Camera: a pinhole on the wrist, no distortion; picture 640 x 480 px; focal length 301.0 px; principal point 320.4 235.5 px. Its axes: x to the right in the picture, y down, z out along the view. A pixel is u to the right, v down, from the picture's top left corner.
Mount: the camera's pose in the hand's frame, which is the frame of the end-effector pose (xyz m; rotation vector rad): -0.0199 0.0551 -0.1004 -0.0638 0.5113 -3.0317
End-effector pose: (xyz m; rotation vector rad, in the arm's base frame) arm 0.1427 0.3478 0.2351 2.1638 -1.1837 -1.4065
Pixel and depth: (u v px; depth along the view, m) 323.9 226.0 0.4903
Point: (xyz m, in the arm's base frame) -0.1315 0.4693 0.0040
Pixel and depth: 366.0 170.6 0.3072
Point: -0.0571 0.4185 0.1762
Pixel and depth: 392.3 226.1 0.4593
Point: -0.1284 0.5446 0.0821
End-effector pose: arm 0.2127 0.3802 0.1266 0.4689 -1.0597 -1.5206
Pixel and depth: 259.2 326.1 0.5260
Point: -0.2319 0.3677 0.1213
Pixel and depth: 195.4 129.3 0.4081
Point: -0.0447 0.3517 0.3931
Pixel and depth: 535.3 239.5 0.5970
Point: -0.1537 0.9206 0.1137
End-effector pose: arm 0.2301 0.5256 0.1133 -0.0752 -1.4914 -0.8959
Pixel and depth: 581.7 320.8 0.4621
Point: -0.0905 0.7049 -0.2991
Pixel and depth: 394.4 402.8 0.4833
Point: -0.1757 0.4713 -0.1059
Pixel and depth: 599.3 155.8 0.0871
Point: 0.2765 0.5954 0.0477
